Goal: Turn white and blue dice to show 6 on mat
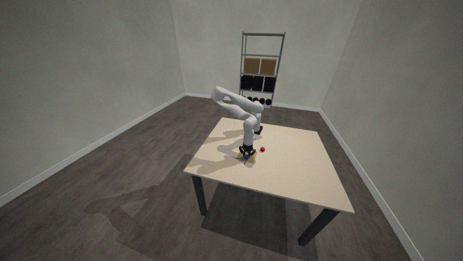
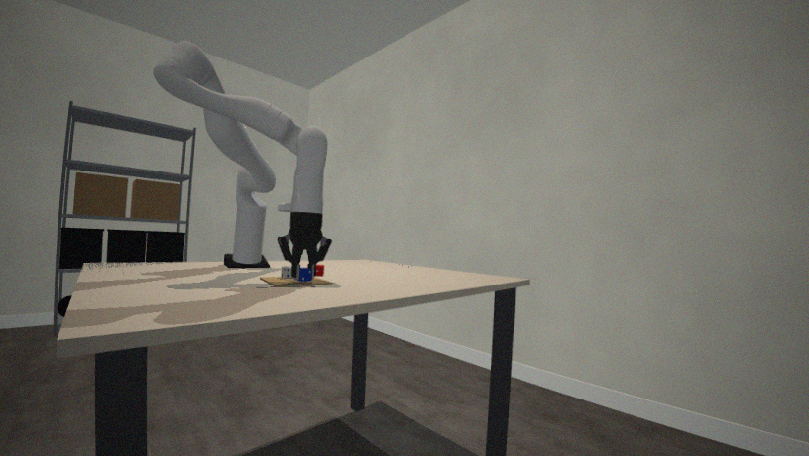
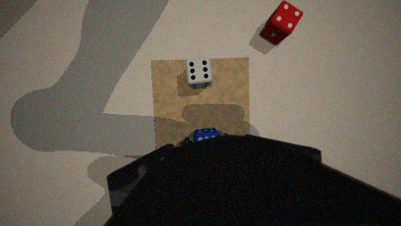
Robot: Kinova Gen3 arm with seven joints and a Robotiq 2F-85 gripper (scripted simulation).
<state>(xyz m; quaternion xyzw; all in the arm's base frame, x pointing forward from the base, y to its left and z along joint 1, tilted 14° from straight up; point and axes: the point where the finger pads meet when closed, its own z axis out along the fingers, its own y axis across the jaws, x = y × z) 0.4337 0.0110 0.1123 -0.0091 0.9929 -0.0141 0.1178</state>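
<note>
Now: the blue die 1 cm below my hand. Round my hand: tan mat: 5 cm behind, 3 cm below; white die: 9 cm behind, 1 cm below; red die: 14 cm behind, 11 cm to the left, 1 cm below.
</note>
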